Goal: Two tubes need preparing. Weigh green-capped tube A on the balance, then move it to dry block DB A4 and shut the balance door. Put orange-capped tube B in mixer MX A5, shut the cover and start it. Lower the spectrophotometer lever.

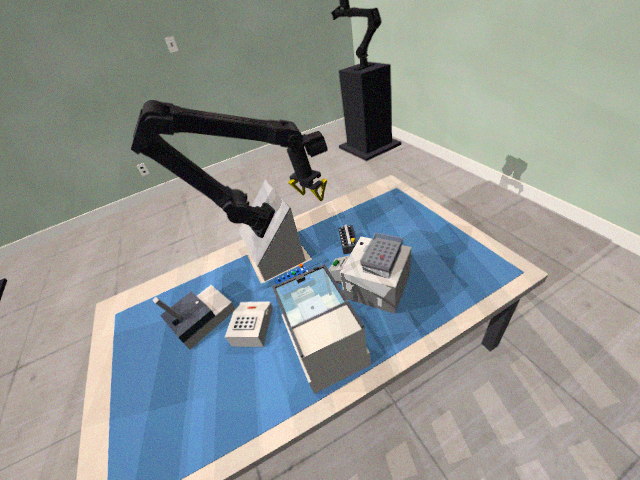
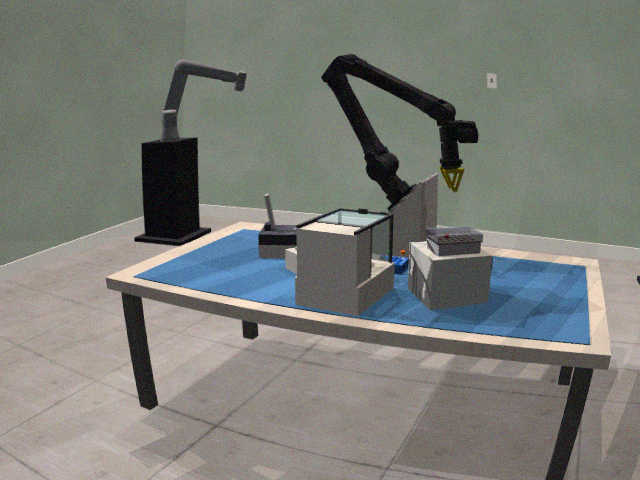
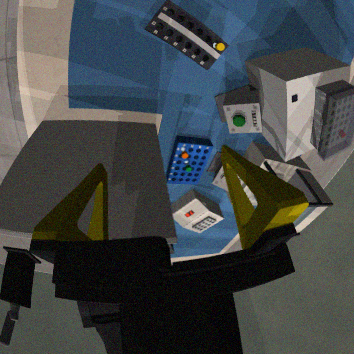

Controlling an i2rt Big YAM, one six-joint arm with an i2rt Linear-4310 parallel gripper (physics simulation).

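My gripper (image 1: 312,196) (image 2: 453,189) (image 3: 161,158) is open and empty, high above the back of the table. Green-capped tube A (image 1: 293,272) (image 3: 188,169) and orange-capped tube B (image 1: 301,266) (image 2: 402,252) (image 3: 185,155) stand in the blue rack (image 2: 400,266) (image 3: 192,139). The balance (image 1: 330,330) (image 2: 330,268) has a glass panel over its pan; its door state is unclear. A black two-row block (image 1: 347,242) (image 3: 185,32) holds a yellow-capped tube. A grey holed unit (image 1: 382,252) (image 2: 454,242) (image 3: 334,120) tops a white box. The spectrophotometer lever (image 1: 168,310) (image 2: 268,211) is raised.
A box with a green button (image 1: 337,264) (image 3: 239,120) stands between the black block and balance. A white keypad box (image 1: 248,325) (image 3: 197,212) stands between balance and spectrophotometer (image 1: 188,328) (image 2: 279,237). The wedge-shaped arm mount (image 1: 281,242) (image 2: 413,219) rises behind the rack.
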